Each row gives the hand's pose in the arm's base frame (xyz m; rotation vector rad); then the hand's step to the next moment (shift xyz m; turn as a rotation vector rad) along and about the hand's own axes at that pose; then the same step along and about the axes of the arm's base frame.
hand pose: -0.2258 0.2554 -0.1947 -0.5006 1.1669 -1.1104
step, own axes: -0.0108 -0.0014 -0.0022 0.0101 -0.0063 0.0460
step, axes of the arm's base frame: -0.0024 0.0094 0.0054 0.0388 -0.0214 0.0172
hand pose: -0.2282 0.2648 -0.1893 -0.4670 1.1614 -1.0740
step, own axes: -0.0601 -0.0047 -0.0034 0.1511 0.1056 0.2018
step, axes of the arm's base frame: -0.0056 0.0505 0.0326 0.2288 -0.1252 -0.0816
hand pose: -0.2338 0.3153 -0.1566 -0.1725 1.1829 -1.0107
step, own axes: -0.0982 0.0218 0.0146 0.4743 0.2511 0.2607
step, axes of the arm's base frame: 0.0226 0.0786 0.0604 0.3650 -0.2993 -0.3649
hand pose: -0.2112 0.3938 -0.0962 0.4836 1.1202 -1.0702
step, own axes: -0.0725 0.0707 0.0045 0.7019 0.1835 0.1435
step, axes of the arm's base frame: 0.0610 0.0603 0.0540 0.2588 -0.3393 -0.6040
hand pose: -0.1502 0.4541 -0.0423 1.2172 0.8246 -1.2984
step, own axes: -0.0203 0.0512 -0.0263 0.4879 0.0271 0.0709
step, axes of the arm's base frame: 0.0514 0.0233 0.0232 0.0873 -0.1945 -0.4454
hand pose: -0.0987 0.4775 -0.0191 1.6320 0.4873 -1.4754
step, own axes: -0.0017 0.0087 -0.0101 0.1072 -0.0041 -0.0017
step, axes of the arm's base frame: 0.0124 0.0036 0.0038 0.0220 -0.0235 -0.1024
